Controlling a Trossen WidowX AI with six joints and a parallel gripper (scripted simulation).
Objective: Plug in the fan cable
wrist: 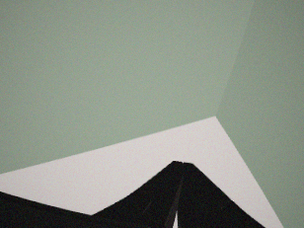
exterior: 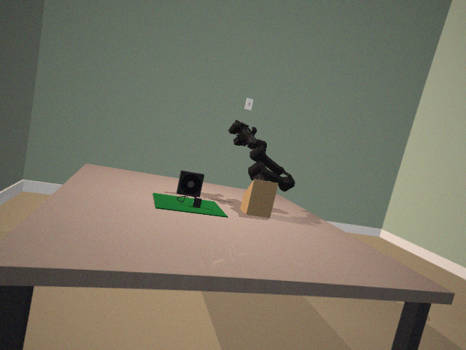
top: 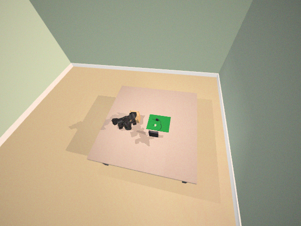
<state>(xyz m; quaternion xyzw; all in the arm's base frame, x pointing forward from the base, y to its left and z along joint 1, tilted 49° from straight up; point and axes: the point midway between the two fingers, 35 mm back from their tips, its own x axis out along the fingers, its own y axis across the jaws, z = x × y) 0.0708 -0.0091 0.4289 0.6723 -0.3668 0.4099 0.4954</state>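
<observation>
Now: gripper tip 41 cm above the dark fan plug, 37 cm to the right of it and 24 cm short of it. Round my gripper tip: green board: 45 cm below, 33 cm to the left, 26 cm ahead; white four-pin fan header: 43 cm below, 29 cm to the left, 22 cm ahead; black fan: 38 cm below, 22 cm ahead, 14 cm to the left.
</observation>
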